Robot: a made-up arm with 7 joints. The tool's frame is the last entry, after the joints.
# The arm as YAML. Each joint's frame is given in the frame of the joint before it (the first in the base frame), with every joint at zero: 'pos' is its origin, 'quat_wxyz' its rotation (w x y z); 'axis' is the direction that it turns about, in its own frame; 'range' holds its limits. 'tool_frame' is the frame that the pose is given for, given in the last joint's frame.
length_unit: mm
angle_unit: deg
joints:
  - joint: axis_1
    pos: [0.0, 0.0, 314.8]
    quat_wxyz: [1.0, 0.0, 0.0, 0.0]
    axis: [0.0, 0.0, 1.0]
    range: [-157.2, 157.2]
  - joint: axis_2
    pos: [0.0, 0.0, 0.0]
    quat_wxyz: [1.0, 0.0, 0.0, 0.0]
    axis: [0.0, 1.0, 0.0]
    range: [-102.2, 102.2]
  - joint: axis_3
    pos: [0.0, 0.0, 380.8]
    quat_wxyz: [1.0, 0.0, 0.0, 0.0]
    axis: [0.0, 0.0, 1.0]
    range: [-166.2, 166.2]
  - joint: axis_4
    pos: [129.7, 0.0, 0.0]
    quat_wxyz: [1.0, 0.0, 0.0, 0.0]
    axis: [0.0, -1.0, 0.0]
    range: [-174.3, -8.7]
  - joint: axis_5
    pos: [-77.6, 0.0, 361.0]
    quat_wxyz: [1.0, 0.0, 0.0, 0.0]
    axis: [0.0, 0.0, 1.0]
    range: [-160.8, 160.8]
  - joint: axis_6
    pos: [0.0, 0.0, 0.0]
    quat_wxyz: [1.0, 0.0, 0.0, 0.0]
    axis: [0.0, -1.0, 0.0]
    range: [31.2, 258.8]
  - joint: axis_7
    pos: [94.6, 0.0, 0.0]
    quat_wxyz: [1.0, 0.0, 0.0, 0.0]
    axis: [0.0, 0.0, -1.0]
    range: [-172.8, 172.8]
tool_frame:
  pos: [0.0, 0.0, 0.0]
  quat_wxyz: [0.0, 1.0, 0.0, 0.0]
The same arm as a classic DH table. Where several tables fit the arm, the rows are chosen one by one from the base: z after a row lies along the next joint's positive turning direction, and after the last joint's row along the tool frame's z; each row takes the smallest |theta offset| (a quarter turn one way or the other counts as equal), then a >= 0, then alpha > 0; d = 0 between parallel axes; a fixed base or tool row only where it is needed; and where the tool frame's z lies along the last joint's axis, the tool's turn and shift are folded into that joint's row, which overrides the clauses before.
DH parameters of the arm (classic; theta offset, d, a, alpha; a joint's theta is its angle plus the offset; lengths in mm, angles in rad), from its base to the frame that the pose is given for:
axis_1: 0 314.8 0 -1.5708
axis_2: 0 0 0 1.5708
axis_3: 0 380.8 129.7 1.5708
axis_4: 0 0 -77.6 -1.5708
axis_5: 0 361 0 1.5708
axis_6: 0 0 94.6 1.5708
axis_7: 0 0 0 0
Joint limits (rad, base to tool): -2.7437..2.7437 -1.7837..1.7837 -2.9007..2.9007 -3.0421..-0.1518 -2.8065..2.8065 0.5445..4.5169 -3.0159..3.0159

